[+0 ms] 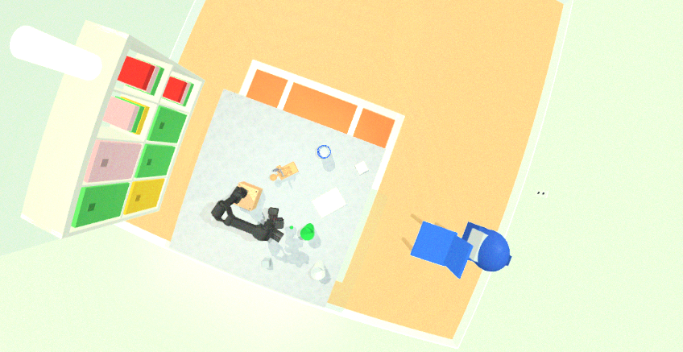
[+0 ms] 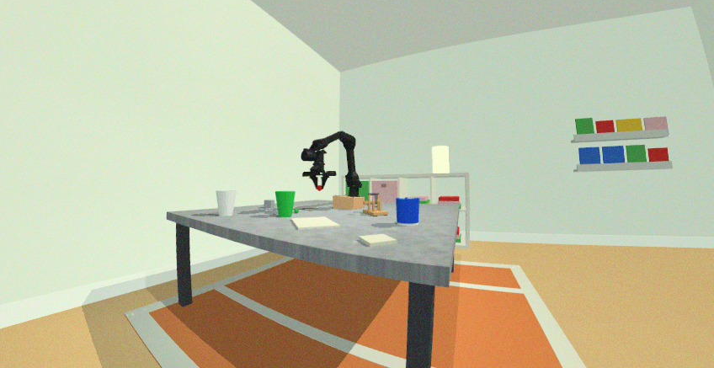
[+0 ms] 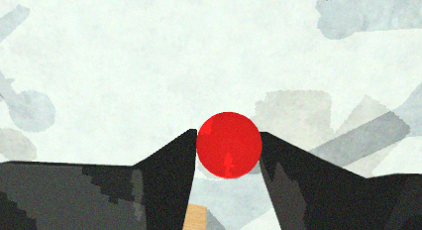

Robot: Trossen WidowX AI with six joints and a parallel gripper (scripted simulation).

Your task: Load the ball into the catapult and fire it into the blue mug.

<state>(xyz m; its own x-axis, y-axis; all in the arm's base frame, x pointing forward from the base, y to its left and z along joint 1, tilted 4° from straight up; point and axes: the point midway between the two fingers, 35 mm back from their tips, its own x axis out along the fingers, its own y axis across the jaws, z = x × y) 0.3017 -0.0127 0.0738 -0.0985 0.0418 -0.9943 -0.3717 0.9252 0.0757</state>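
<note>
Right now my gripper tip is 260 mm to the right of the wooden catapult, 150 mm past it and 70 mm above it. Round my gripper tip: green ball 120 mm ahead, 110 mm below, 50 mm to the right; then green cup 240 mm ahead, 100 mm below, 20 mm to the left; then red ball 10 mm above.
</note>
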